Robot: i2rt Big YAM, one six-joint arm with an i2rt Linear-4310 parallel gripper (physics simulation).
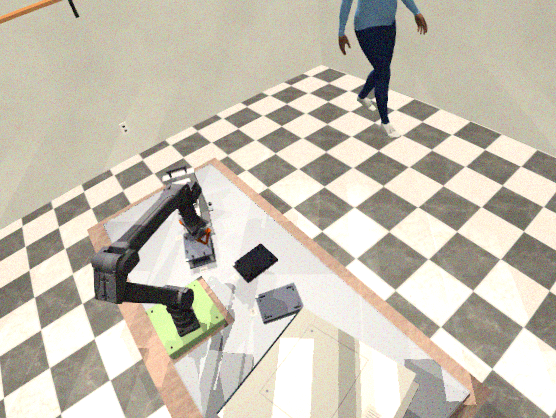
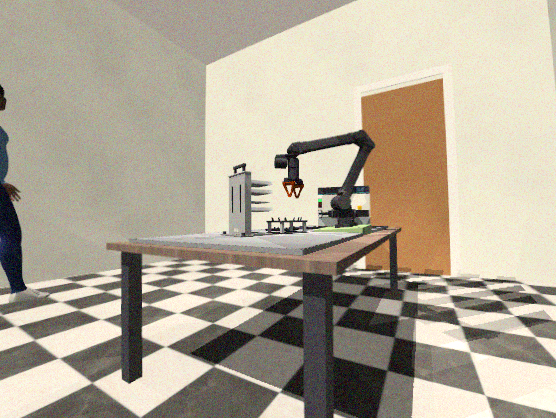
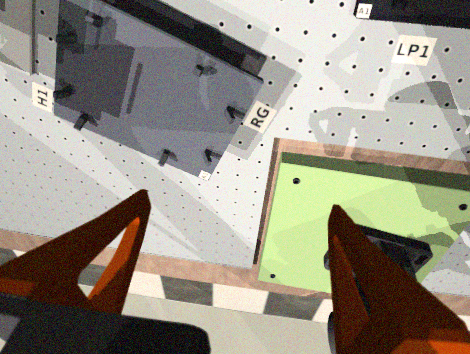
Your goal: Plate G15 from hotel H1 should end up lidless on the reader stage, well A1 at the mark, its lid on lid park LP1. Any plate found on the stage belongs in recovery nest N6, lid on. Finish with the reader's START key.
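Frame: origin at the arm's base, x right, y down, z ahead, level; metres.
Seen in the pictures: gripper, fingertip midpoint: (image 1: 200, 237) (image 2: 293, 197) (image 3: 237, 205); arm's base, origin of the base link: (image 1: 185, 320) (image 2: 346, 226).
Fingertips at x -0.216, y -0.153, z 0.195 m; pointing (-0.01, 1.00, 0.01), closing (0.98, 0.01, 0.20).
Offsets run from my fingertips to a thing's middle. "pt": to the spot under its first point.
My gripper (image 1: 195, 232) (image 2: 293, 196) (image 3: 237, 205) is open and empty, its fingers pointing down, high above the table. Hotel H1 @(dy +0.028, dx -0.305, dz +0.031 m) (image 1: 178, 175) (image 2: 240, 202) is a grey tower with a top handle and several pale levels; which of them is G15 cannot be told. Beside it, the grey RG stand (image 1: 199, 250) (image 2: 286, 222) (image 3: 170, 107) has dark corner posts. A black flat rectangle @(pt dy +0.167, dx +0.116, dz +0.160 m) (image 1: 255, 262) (image 3: 425, 11) lies by the LP1 label @(pt dy +0.177, dx +0.127, dz +0.056 m) (image 3: 413, 50). The beige reader @(dy +0.030, dx +0.766, dz +0.057 m) (image 1: 346, 382) (image 2: 365, 200) stands at the far end from the hotel; its stage, plate and START key are not clearly visible. N6 cannot be identified.
A low grey rectangular holder @(dy +0.168, dx +0.336, dz +0.153 m) (image 1: 281, 303) with corner marks lies between the black rectangle and the reader. The arm stands on a green base plate (image 1: 165, 337) (image 2: 367, 229) (image 3: 310, 200) at the table edge. A person (image 1: 377, 50) (image 2: 9, 200) walks on the floor beyond the table.
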